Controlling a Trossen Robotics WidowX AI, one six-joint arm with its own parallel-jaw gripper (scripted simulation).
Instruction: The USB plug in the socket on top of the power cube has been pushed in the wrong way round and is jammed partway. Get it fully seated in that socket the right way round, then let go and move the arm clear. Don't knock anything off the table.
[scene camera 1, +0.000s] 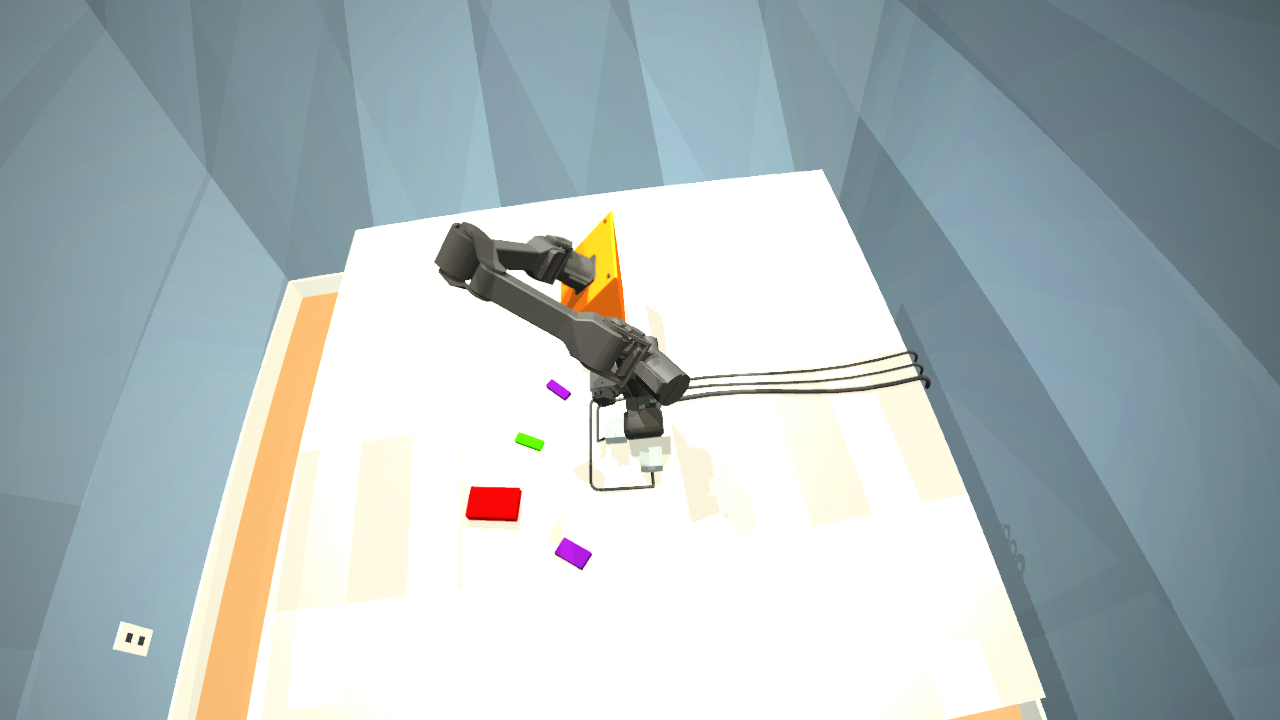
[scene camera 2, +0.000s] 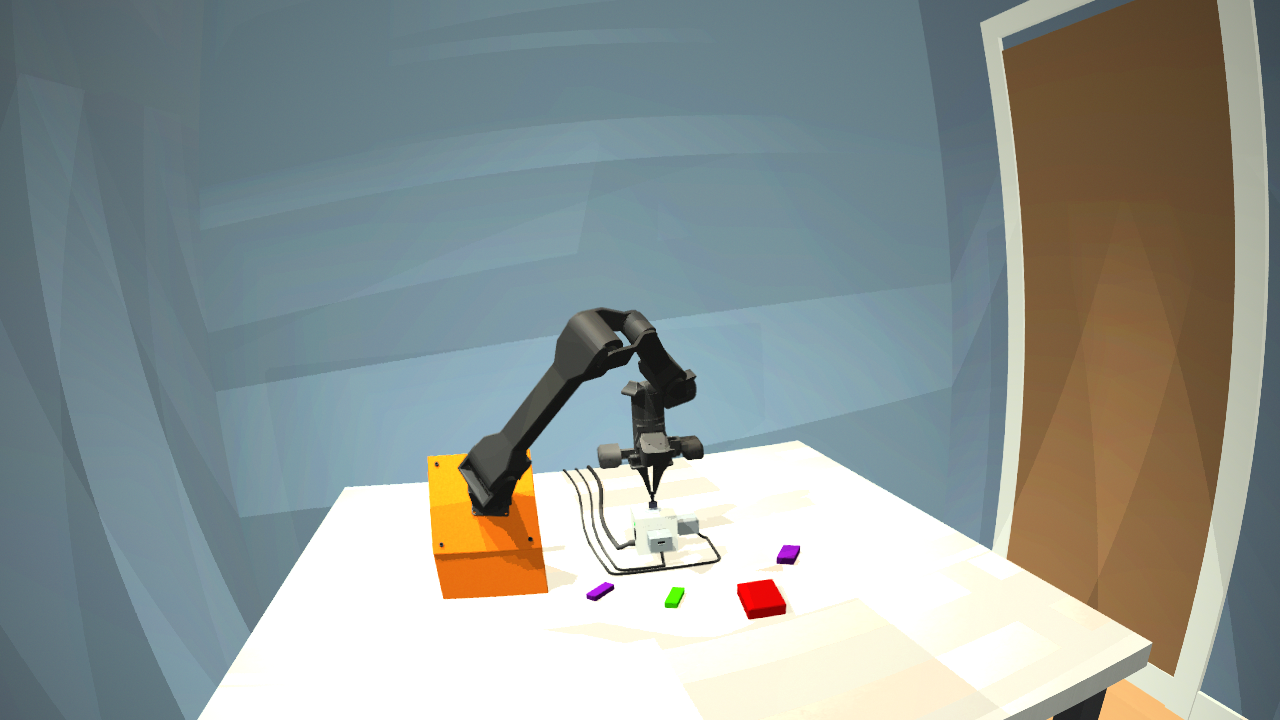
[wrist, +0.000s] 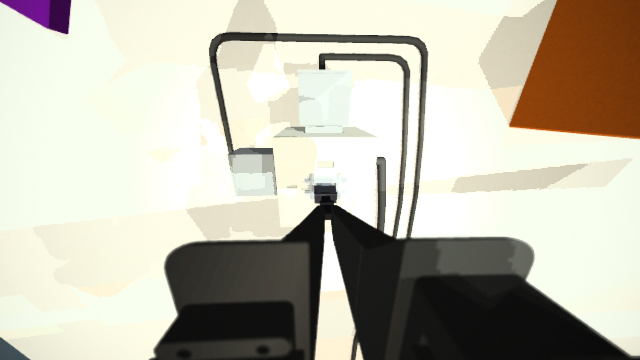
gripper: scene camera 1 649, 410; scene camera 2; wrist
red block: scene camera 1; scene camera 2; not seen in the wrist view (out of frame)
same spot on red block: (scene camera 2: 760, 599) = (scene camera 1: 482, 498)
same spot on gripper: (scene camera 2: 634, 461) = (wrist: 555, 319)
